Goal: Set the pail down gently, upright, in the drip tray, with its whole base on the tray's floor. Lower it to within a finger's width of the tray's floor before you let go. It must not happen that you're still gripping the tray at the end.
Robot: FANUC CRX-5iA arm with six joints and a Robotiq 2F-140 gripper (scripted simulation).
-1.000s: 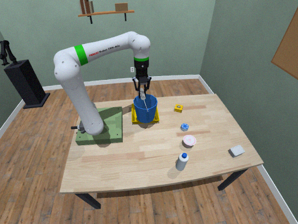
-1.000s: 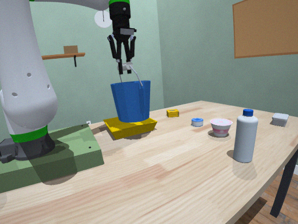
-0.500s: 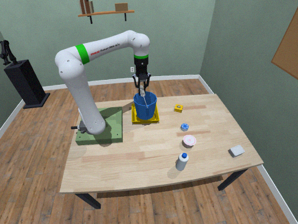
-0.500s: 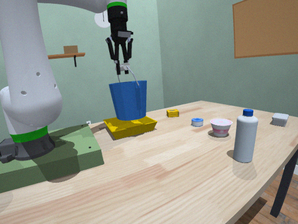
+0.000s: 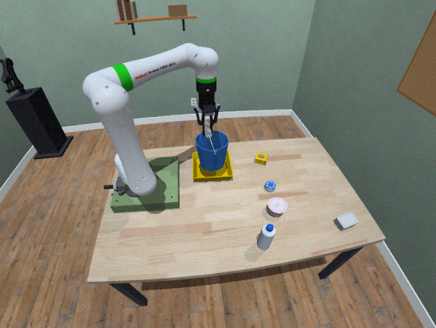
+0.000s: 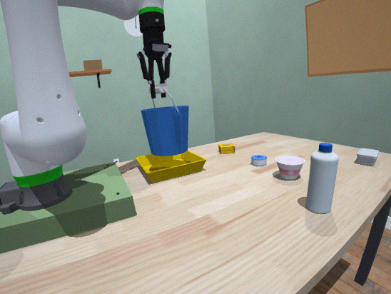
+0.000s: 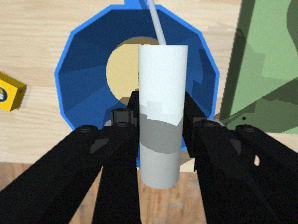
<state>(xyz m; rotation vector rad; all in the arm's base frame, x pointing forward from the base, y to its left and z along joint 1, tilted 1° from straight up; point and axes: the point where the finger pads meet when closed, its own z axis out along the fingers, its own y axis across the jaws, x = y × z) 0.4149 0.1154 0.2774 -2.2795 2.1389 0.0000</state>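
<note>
Right now the blue pail is 10 cm below my hand and 2 cm ahead of it. Also, from my hand: white bottle: 51 cm to the right, 25 cm below, 22 cm ahead; then yellow drip tray: 32 cm below, 4 cm to the left, 2 cm ahead; then grey box: 70 cm ahead, 48 cm to the right, 31 cm below.
</note>
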